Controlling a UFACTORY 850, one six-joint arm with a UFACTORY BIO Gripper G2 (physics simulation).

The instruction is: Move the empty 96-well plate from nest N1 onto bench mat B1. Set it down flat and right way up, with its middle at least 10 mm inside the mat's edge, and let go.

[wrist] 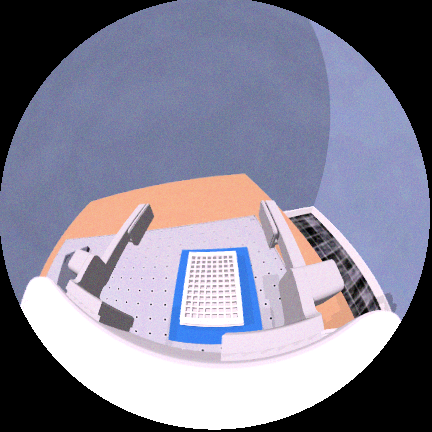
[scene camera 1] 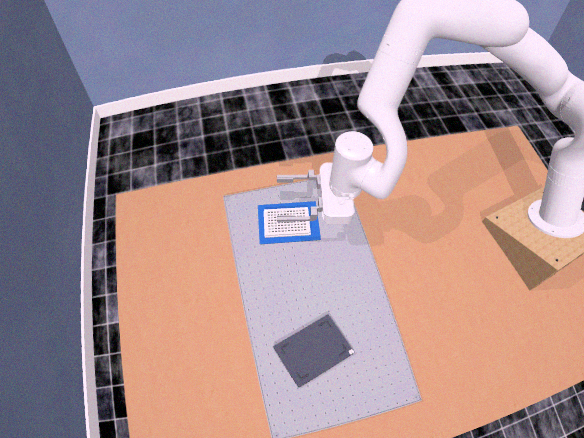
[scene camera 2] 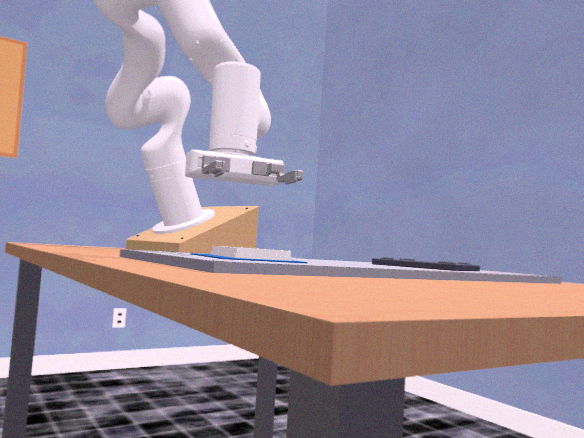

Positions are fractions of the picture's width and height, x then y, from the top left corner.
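Note:
White 96-well plate (scene camera 1: 0.47, 0.52), blue bench mat B1 (scene camera 1: 0.54, 0.51), dark nest N1 (scene camera 1: 0.54, 0.80). My gripper (scene camera 2: 0.45, 0.39), white 96-well plate (scene camera 2: 0.40, 0.58), grey perforated board (scene camera 2: 0.35, 0.61). My gripper (wrist: 0.47, 0.48), white 96-well plate (wrist: 0.49, 0.69), blue bench mat B1 (wrist: 0.58, 0.73).

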